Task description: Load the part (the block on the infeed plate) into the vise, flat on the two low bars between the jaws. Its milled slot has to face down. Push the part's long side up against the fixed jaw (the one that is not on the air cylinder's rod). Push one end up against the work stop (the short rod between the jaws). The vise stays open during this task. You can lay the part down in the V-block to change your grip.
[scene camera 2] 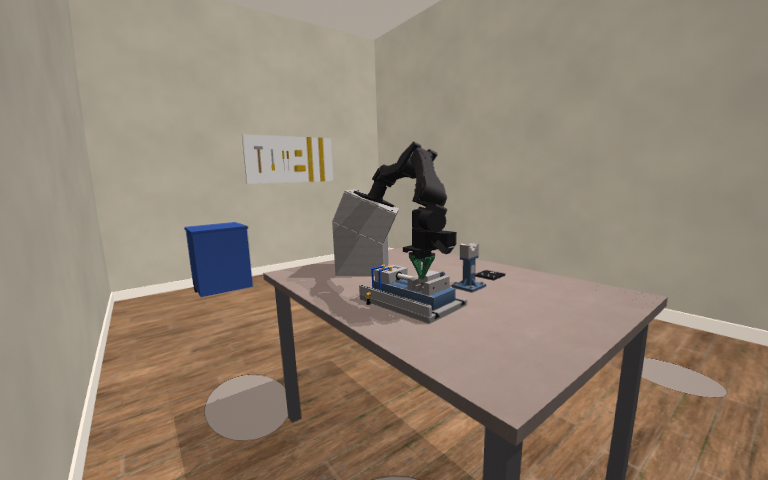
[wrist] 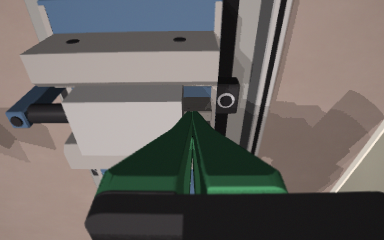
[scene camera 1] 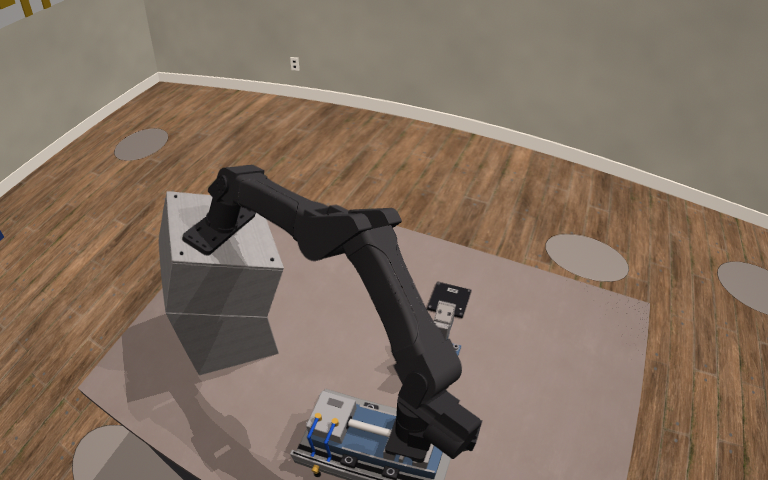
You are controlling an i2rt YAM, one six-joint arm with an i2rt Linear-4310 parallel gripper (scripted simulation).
Scene:
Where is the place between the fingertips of my gripper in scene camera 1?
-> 409,451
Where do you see a part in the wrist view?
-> At 118,120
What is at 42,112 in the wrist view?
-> A work stop rod.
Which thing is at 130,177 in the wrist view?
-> My gripper.

